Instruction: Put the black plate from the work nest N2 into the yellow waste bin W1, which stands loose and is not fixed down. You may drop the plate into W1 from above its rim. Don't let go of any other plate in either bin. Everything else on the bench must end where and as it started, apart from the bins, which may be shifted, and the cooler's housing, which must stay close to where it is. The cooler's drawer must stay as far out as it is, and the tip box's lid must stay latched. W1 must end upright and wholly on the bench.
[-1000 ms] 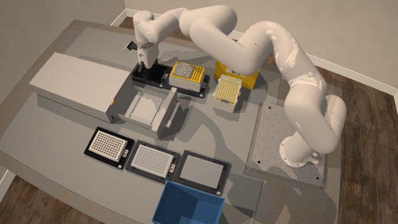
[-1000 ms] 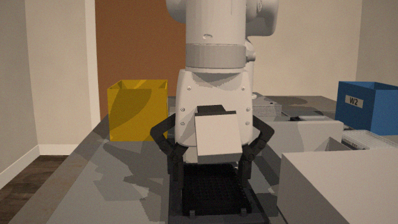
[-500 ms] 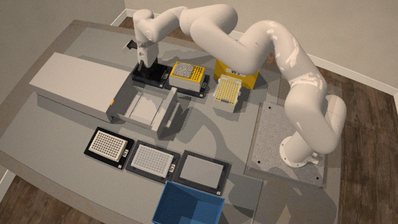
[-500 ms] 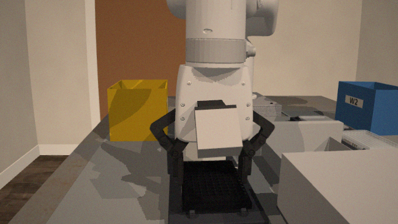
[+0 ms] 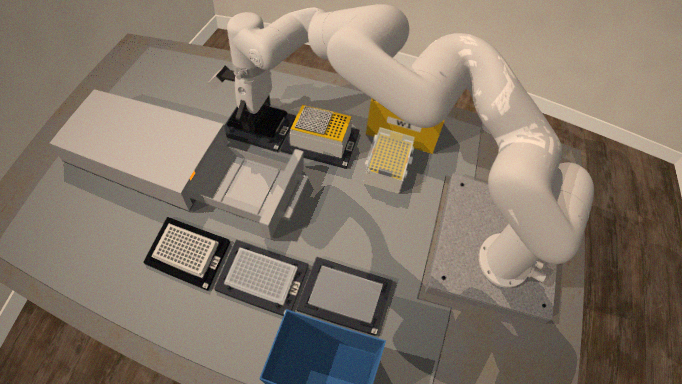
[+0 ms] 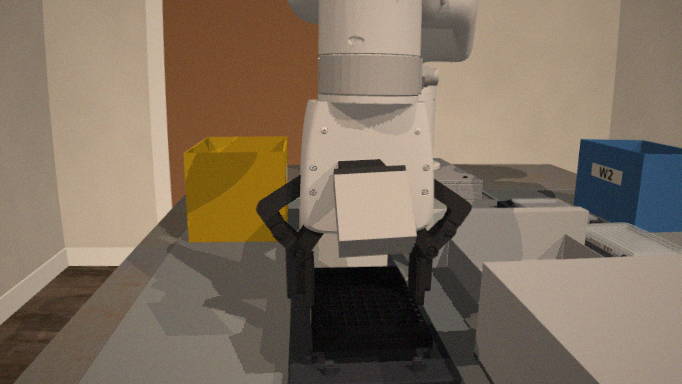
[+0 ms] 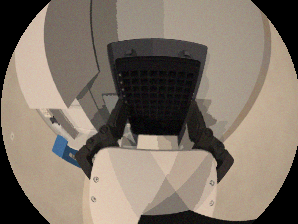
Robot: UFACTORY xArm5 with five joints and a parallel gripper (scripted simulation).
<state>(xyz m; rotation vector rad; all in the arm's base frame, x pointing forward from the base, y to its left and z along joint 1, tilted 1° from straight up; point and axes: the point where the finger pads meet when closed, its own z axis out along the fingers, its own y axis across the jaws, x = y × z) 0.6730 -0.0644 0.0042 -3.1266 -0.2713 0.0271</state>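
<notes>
Now: hand 4 cm above the work nest N2. Round my hand: black plate (1 cm below); then yellow-topped tip box (17 cm behind, 4 cm to the right, 1 cm above); then drawer (6 cm behind, 18 cm to the left, 2 cm below).
</notes>
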